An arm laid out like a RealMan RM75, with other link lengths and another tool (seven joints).
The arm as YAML. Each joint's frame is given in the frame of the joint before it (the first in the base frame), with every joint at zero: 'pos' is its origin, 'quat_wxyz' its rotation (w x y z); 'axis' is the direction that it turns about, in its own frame. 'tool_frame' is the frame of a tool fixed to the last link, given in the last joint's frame.
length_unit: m
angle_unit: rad
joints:
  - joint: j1
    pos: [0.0, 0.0, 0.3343]
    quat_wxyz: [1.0, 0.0, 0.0, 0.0]
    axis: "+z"
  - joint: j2
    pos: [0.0, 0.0, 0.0]
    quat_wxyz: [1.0, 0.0, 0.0, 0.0]
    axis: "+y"
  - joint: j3
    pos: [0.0, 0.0, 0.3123]
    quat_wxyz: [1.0, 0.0, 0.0, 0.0]
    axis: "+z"
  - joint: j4
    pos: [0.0, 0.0, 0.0]
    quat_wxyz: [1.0, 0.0, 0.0, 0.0]
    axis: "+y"
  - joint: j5
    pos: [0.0, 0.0, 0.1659]
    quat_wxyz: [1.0, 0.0, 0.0, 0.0]
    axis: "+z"
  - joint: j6
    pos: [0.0, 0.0, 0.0]
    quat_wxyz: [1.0, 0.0, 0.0, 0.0]
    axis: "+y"
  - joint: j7
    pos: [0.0, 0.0, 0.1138]
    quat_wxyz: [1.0, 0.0, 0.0, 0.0]
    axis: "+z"
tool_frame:
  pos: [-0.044, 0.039, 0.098]
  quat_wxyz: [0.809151, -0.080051, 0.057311, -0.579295]
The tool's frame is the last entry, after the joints.
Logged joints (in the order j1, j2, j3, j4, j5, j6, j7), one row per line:
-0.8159, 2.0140, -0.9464, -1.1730, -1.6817, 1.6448, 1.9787
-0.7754, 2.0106, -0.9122, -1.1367, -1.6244, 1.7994, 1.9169
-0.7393, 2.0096, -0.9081, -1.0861, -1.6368, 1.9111, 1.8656
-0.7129, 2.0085, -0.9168, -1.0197, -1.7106, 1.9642, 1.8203
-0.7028, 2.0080, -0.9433, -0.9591, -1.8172, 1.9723, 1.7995
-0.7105, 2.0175, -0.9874, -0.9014, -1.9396, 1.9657, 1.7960
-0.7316, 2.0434, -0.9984, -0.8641, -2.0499, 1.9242, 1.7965
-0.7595, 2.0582, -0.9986, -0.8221, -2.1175, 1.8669, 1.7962
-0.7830, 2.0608, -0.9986, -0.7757, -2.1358, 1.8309, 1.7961
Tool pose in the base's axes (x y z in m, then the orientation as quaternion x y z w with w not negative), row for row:
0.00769, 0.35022, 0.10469, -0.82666, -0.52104, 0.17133, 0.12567
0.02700, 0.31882, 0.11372, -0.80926, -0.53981, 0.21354, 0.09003
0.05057, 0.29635, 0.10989, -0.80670, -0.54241, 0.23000, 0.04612
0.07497, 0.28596, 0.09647, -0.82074, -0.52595, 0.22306, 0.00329
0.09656, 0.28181, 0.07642, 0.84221, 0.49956, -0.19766, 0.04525
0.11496, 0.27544, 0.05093, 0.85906, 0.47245, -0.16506, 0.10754
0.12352, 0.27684, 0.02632, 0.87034, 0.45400, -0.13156, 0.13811
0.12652, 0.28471, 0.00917, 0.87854, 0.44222, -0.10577, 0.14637
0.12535, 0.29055, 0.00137, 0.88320, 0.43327, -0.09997, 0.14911
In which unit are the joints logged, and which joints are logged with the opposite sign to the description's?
The joints are logged in radians. Opposite sign: j1, j6.
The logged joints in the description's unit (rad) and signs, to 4 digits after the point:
0.8159, 2.0140, -0.9464, -1.1730, -1.6817, -1.6448, 1.9787
0.7754, 2.0106, -0.9122, -1.1367, -1.6244, -1.7994, 1.9169
0.7393, 2.0096, -0.9081, -1.0861, -1.6368, -1.9111, 1.8656
0.7129, 2.0085, -0.9168, -1.0197, -1.7106, -1.9642, 1.8203
0.7028, 2.0080, -0.9433, -0.9591, -1.8172, -1.9723, 1.7995
0.7105, 2.0175, -0.9874, -0.9014, -1.9396, -1.9657, 1.7960
0.7316, 2.0434, -0.9984, -0.8641, -2.0499, -1.9242, 1.7965
0.7595, 2.0582, -0.9986, -0.8221, -2.1175, -1.8669, 1.7962
0.7830, 2.0608, -0.9986, -0.7757, -2.1358, -1.8309, 1.7961

